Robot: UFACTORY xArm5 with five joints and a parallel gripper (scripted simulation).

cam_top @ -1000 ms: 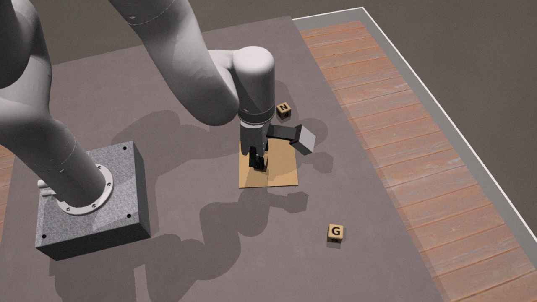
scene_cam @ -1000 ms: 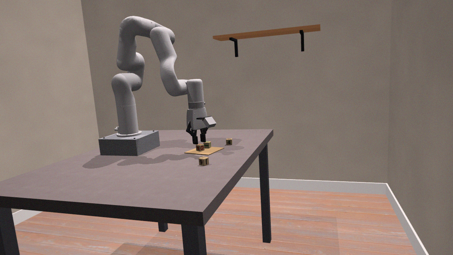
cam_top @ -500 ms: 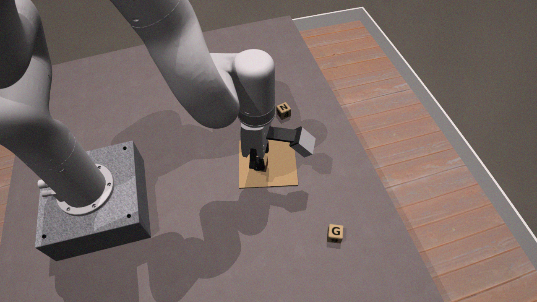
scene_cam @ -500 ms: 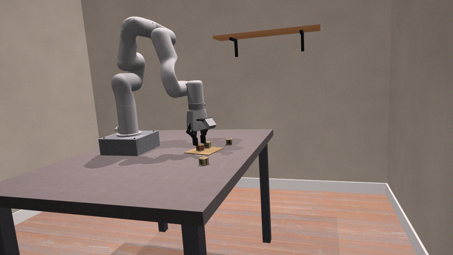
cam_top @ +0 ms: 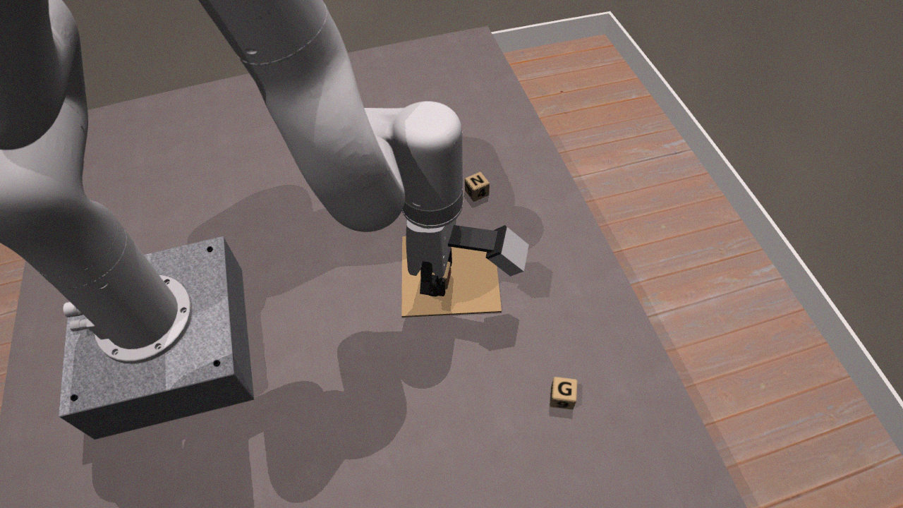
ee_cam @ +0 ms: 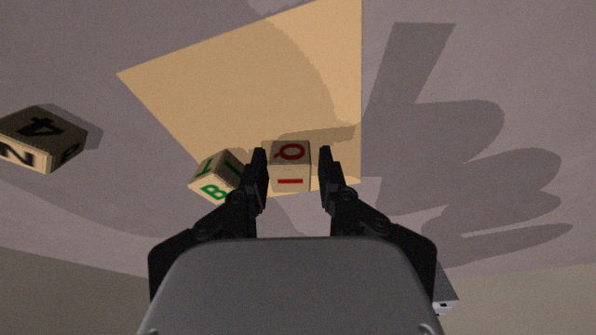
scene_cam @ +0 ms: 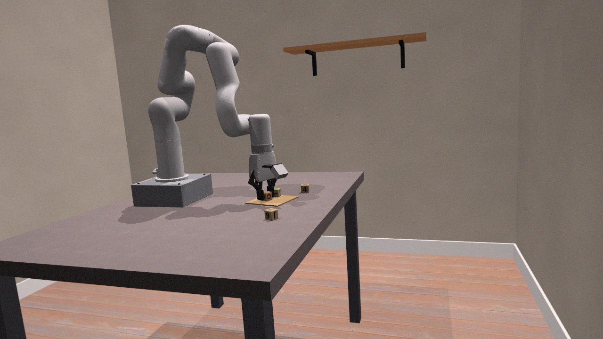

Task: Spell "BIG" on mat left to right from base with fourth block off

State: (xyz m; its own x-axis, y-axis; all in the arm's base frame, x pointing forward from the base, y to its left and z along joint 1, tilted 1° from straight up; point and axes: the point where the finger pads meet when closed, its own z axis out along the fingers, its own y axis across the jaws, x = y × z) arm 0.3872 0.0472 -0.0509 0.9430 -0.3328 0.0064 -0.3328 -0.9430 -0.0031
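Right now my hand is 30 mm above the tan mat, 20 mm short of it and 10 mm to the right of it. Also, from my hand: B block (60 mm to the left, 10 mm below, 10 mm ahead); then G block (200 mm to the right, 130 mm ahead, 10 mm below).
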